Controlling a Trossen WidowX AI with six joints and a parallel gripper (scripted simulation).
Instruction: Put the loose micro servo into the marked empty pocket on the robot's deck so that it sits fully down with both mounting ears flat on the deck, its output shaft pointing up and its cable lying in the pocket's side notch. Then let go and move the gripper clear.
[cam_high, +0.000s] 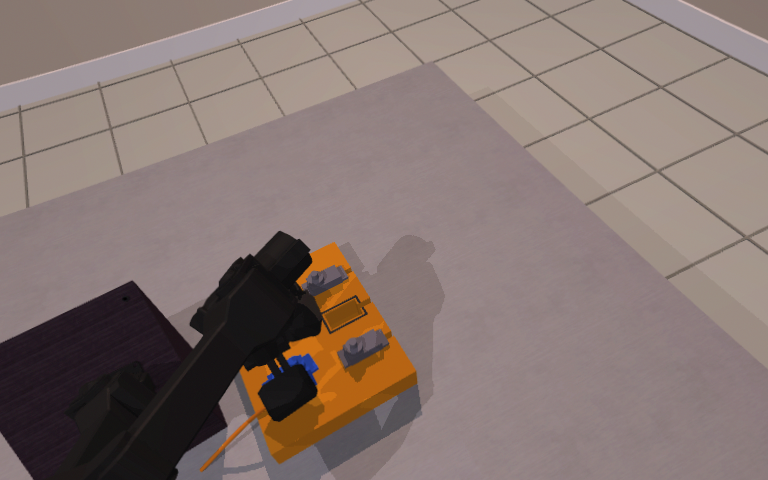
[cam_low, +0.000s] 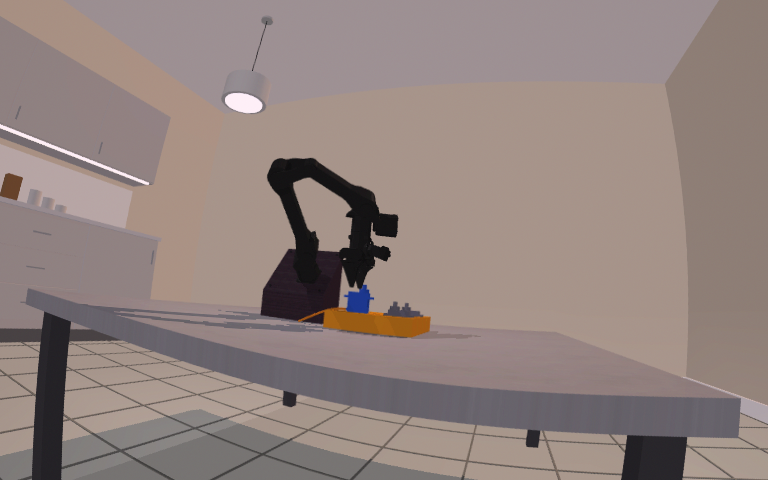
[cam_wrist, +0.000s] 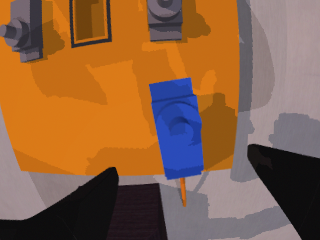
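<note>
Now: the orange deck 90 mm below my gripper tip, 80 mm to the left of it and 20 mm ahead of it.
</note>
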